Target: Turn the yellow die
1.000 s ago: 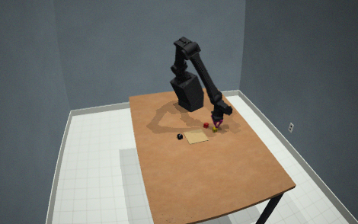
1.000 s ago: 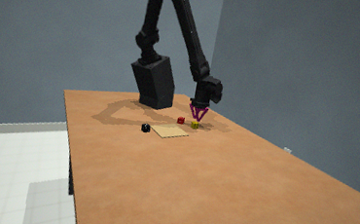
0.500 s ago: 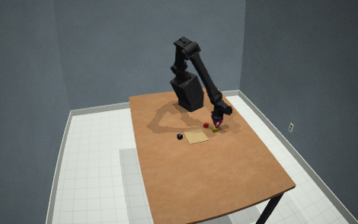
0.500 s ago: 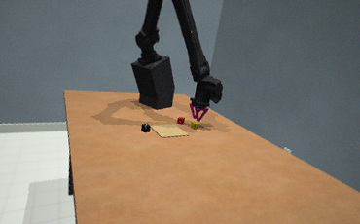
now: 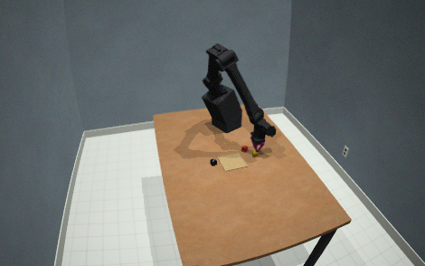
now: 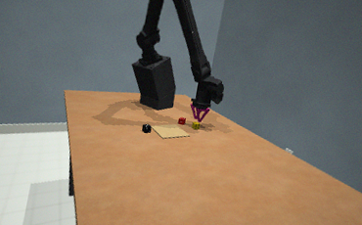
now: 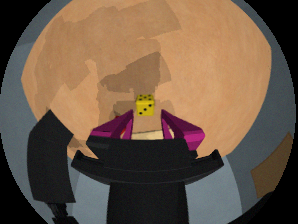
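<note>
The yellow die lies 4 cm below my hand. From my hand the other things lie so: red die 7 cm behind, 4 cm to the right, 4 cm below; tan mat 1 cm ahead, 16 cm to the right, 5 cm below; black die 1 cm behind, 27 cm to the right, 4 cm below.
</note>
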